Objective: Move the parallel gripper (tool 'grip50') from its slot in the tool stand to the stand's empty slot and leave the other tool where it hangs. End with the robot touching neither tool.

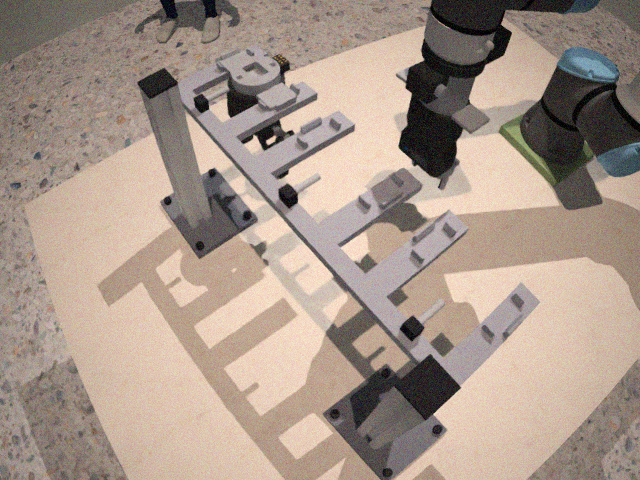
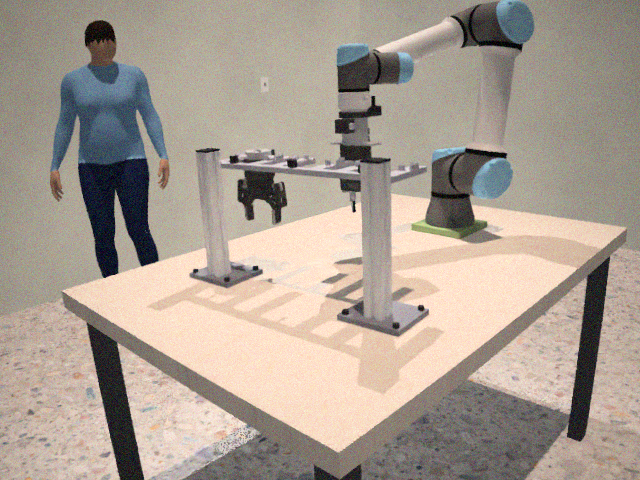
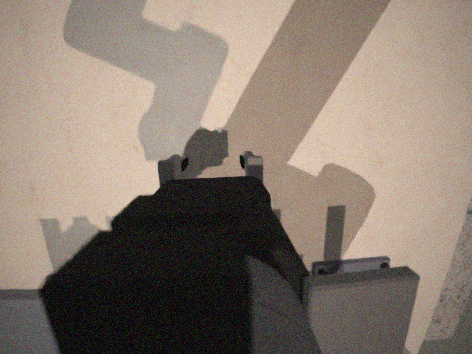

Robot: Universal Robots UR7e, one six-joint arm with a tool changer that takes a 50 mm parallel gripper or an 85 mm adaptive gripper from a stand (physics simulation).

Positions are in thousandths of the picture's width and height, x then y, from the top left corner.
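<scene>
I can see an adaptive gripper (image 1: 395, 164), and image 2 gives me a view of the adaptive gripper (image 2: 409, 386) as well. A parallel gripper (image 1: 671, 291) is visible to me too. I find the same parallel gripper (image 2: 552, 311) in a further picture, and there is also a view of the parallel gripper (image 3: 791, 860).
</scene>
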